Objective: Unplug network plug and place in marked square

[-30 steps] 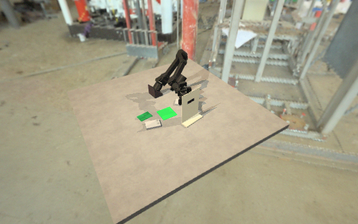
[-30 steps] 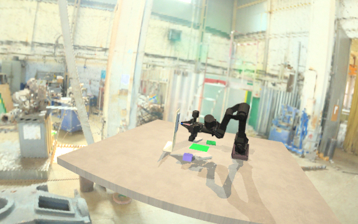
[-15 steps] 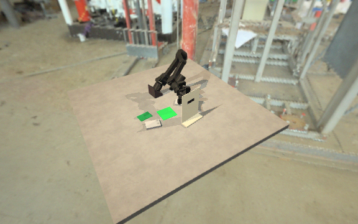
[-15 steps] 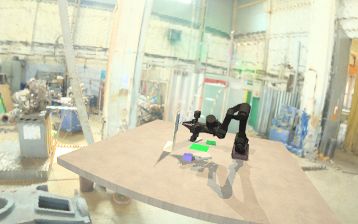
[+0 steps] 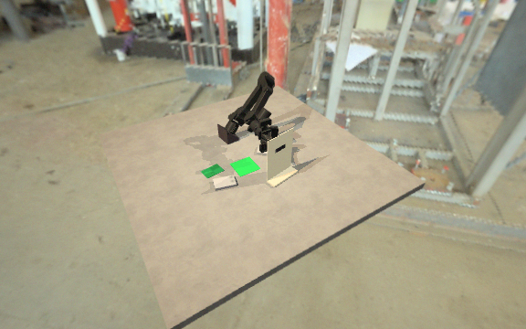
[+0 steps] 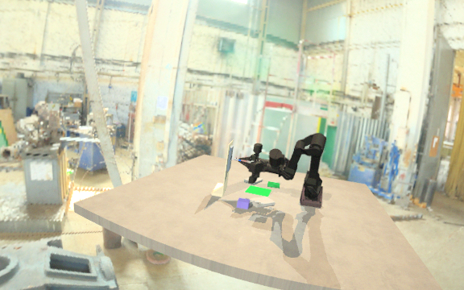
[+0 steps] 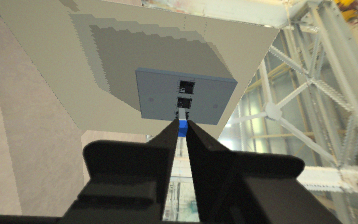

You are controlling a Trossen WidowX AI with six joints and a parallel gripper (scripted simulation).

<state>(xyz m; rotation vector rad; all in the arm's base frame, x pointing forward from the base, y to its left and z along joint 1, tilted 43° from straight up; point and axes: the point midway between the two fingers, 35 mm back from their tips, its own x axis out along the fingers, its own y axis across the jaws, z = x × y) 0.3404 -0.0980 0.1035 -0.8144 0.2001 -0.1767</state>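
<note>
Now: gripper tip 120 mm past the bright green marked square, 80 mm to the left of it and 170 mm above it. Also, from my gripper tip: purple block 60 mm behind, 160 mm to the left, 150 mm below; then cream upright panel 50 mm ahead, 60 mm below.
</note>
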